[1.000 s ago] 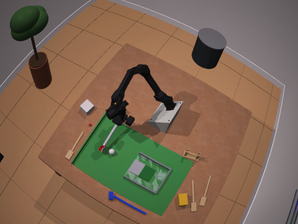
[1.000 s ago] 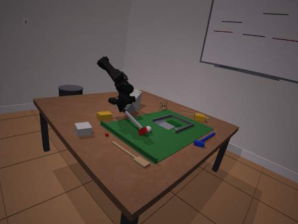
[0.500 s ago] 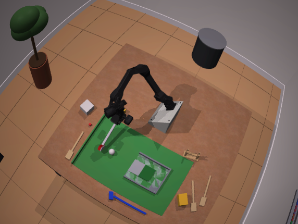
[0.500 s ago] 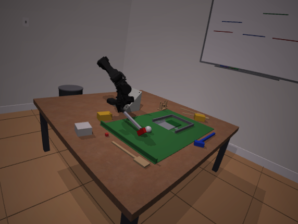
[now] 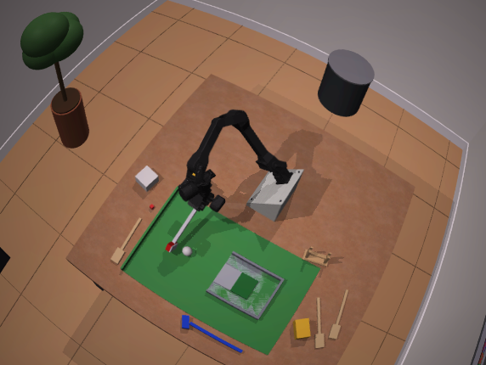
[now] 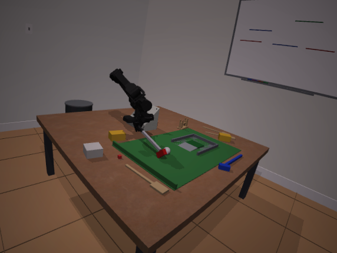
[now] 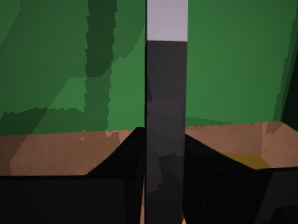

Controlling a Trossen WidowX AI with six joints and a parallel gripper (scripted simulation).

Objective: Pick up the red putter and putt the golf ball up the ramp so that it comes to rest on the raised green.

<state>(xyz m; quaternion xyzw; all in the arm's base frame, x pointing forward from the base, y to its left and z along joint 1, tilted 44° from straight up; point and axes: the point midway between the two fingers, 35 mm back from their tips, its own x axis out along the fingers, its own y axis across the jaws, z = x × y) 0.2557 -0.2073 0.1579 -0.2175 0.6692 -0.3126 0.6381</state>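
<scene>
The red putter lies 120 mm ahead of my gripper tip and 10 mm to the right of it. Also, from my gripper tip: white golf ball 210 mm ahead, 50 mm to the left, 50 mm below; then small red cube 200 mm to the right, 100 mm ahead, 70 mm below; then white block 290 mm to the right, 50 mm below.
</scene>
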